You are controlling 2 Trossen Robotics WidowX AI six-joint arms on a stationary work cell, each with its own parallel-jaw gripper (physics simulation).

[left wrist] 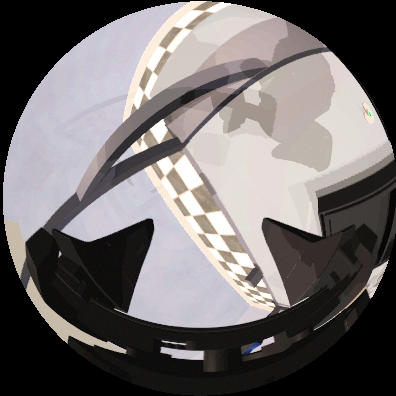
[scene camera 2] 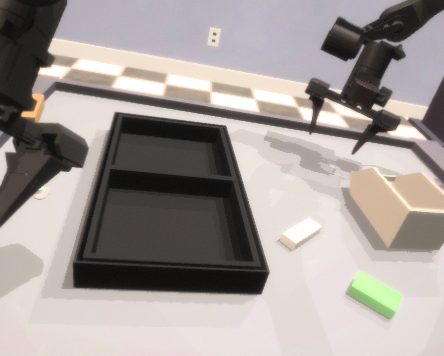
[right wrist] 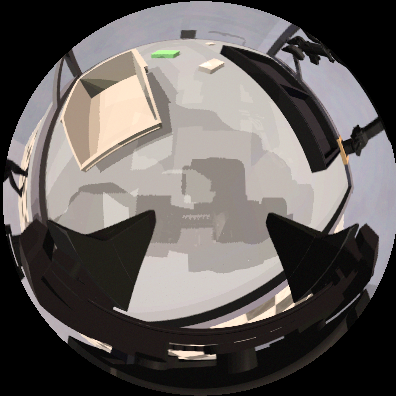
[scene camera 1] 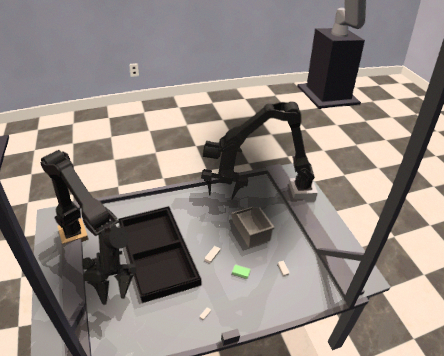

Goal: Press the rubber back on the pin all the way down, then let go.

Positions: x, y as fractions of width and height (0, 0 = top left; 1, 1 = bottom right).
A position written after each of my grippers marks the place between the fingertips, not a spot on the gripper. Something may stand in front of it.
Note:
My left gripper (scene camera 1: 0.26, 0.85) is open and holds nothing. My right gripper (scene camera 2: 0.74, 0.41) is open, with nothing in its grasp. Also in view: a black two-compartment tray (scene camera 2: 0.38, 0.59) and a tan box (scene camera 2: 0.90, 0.58).
My left gripper is seen too in the left wrist view (left wrist: 0.53, 0.57). My right gripper is seen too in the right wrist view (right wrist: 0.54, 0.55) and in scene camera 1 (scene camera 1: 0.50, 0.55). The black two-compartment tray is seen too in the left wrist view (left wrist: 0.91, 0.51), in the right wrist view (right wrist: 0.78, 0.31) and in scene camera 1 (scene camera 1: 0.37, 0.75).

